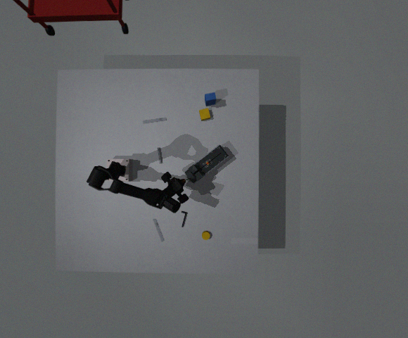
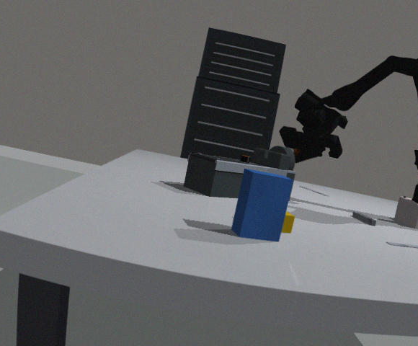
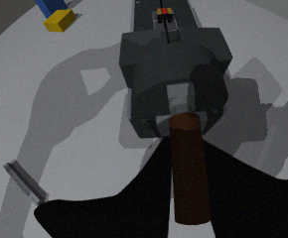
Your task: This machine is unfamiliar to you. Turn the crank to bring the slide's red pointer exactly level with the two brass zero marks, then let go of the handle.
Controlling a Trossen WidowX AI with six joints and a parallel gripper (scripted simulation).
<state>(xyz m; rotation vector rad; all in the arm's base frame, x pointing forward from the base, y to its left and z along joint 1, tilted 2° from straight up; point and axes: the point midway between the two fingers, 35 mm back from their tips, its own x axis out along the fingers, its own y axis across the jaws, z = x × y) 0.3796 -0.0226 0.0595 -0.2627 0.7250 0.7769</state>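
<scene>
The brown crank handle is 20 mm above my gripper tip, 10 mm to the right of it and 10 mm behind it. Also, from my gripper tip: red pointer: 120 mm to the left, 120 mm ahead, 10 mm below; black hex key: 230 mm to the right, 90 mm below, 20 mm ahead; yellow block: 420 mm to the left, 80 mm below, 60 mm ahead.
</scene>
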